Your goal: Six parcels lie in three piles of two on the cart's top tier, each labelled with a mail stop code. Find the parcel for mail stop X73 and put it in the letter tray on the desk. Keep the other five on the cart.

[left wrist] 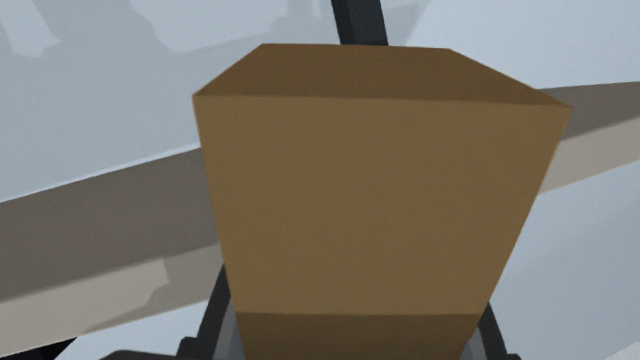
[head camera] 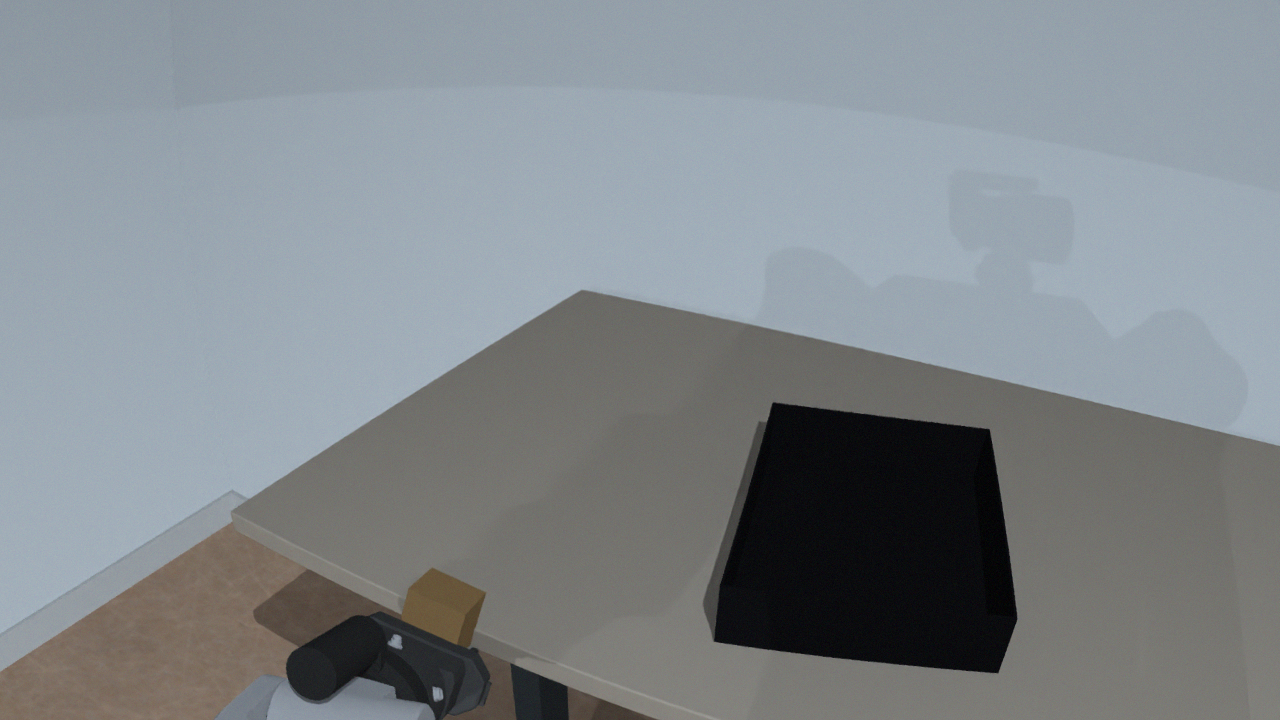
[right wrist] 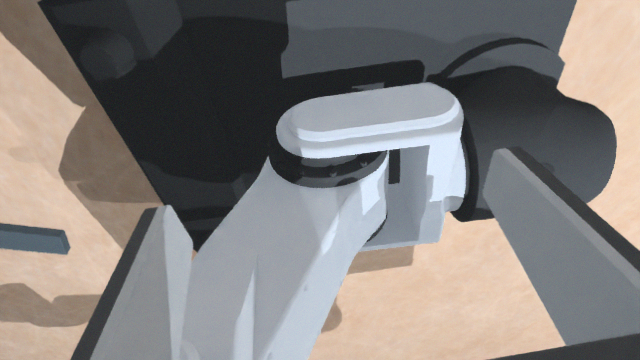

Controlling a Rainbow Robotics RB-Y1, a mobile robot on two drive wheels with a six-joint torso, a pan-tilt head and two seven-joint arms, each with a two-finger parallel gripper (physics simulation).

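Frame: origin at the robot's base, x ahead, y left, z up, level; centimetres.
Where they show: left gripper, fingertip midpoint: [head camera: 439, 643]; right gripper, fingertip midpoint: [right wrist: 334, 198].
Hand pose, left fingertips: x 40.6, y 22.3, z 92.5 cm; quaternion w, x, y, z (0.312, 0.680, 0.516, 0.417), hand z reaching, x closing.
Observation:
Things, the pixels of their centre, and the offset from my left fingertips. Level surfaces: height alone.
- brown parcel, body centre: [left wrist: 347, 282] [head camera: 430, 651] dx -2.6, dy +0.0, dz +1.4 cm
- black letter tray, body centre: [head camera: 874, 523] dx +15.8, dy -39.0, dz +5.7 cm
- Brown floor, surface height: dz -92.5 cm
A brown parcel [head camera: 441, 605] [left wrist: 370, 200] is held in my left gripper [head camera: 449, 637] [left wrist: 356, 320], which is shut on it. In the head view it overlaps the desk's near edge at the lower left; no label shows on its visible faces. The black letter tray [head camera: 859, 628] stands open-topped on the desk [head camera: 572, 501] [left wrist: 110, 220], to the right of the parcel. The tray's inside is too dark to make out. My right gripper [right wrist: 334, 198] is open, with no object between its fingers. The cart and the other five parcels do not show.
A dark desk leg [head camera: 541, 691] [left wrist: 361, 22] stands under the desk. A pale wall [head camera: 402, 223] rises behind, with the robot's shadow on it. Brown floor [head camera: 161, 635] lies at the lower left. The right wrist view shows the robot's dark base [right wrist: 200, 60] and a bluish bar [right wrist: 32, 240].

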